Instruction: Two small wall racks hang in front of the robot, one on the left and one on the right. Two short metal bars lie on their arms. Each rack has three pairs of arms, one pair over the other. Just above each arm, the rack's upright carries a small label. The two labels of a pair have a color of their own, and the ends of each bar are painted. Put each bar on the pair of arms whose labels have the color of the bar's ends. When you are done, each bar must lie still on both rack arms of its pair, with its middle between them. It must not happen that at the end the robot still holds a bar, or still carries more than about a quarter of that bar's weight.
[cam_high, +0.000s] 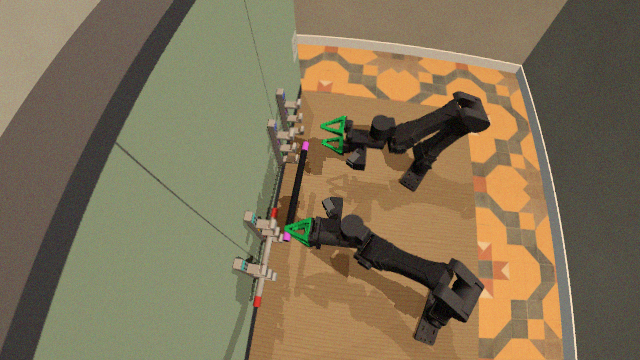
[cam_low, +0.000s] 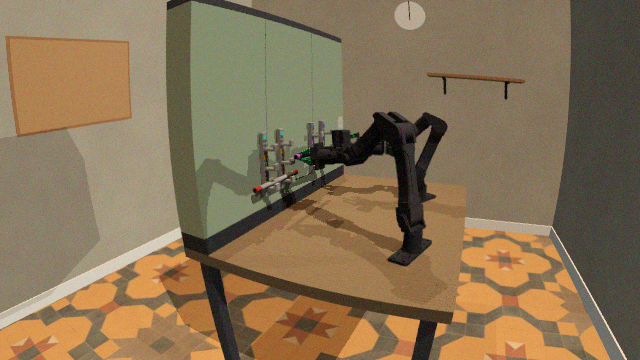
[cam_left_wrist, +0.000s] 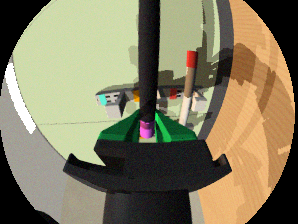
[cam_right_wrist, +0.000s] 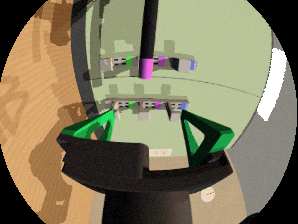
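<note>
Now: the bar 13 cm to the right of my left hand, 2 cm behind it and 1 cm below it. The rest, counted from my left hand: green wall panel (18 cm above, 15 cm ahead, 13 cm to the right).
Right now the bar is 19 cm to the left of my right hand and 8 cm ahead of it. The rest, counted from my right hand: green wall panel 24 cm ahead, 19 cm to the left, 19 cm above.
</note>
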